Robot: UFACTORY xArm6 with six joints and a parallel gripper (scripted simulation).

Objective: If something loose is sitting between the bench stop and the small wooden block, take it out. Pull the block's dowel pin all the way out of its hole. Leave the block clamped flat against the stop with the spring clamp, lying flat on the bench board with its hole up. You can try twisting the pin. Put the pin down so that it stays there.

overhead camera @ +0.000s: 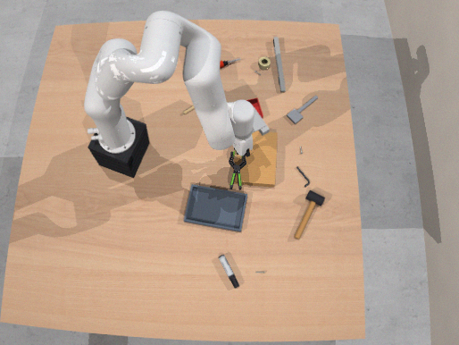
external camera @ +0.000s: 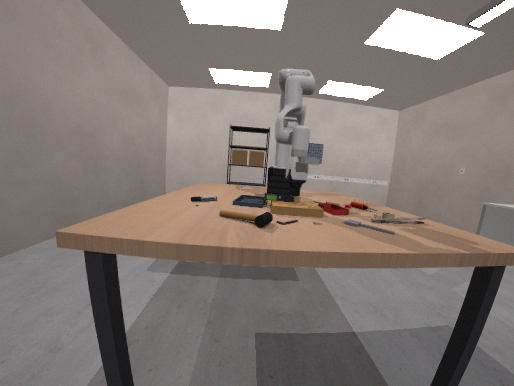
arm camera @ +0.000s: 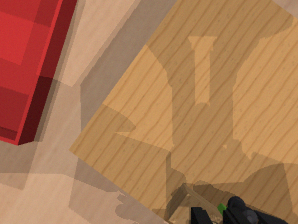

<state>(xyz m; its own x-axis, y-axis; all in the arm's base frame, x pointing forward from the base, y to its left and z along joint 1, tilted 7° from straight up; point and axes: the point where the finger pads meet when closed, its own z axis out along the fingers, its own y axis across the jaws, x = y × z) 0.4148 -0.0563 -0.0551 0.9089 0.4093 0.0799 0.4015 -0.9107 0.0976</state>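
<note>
My hand is 2 cm above the dowel pin. The rest, counted from my hand: small wooden block (4 cm below); red tray (17 cm to the left, 7 cm below, 4 cm ahead); dark grey tray (18 cm to the right, 11 cm behind, 7 cm below).
</note>
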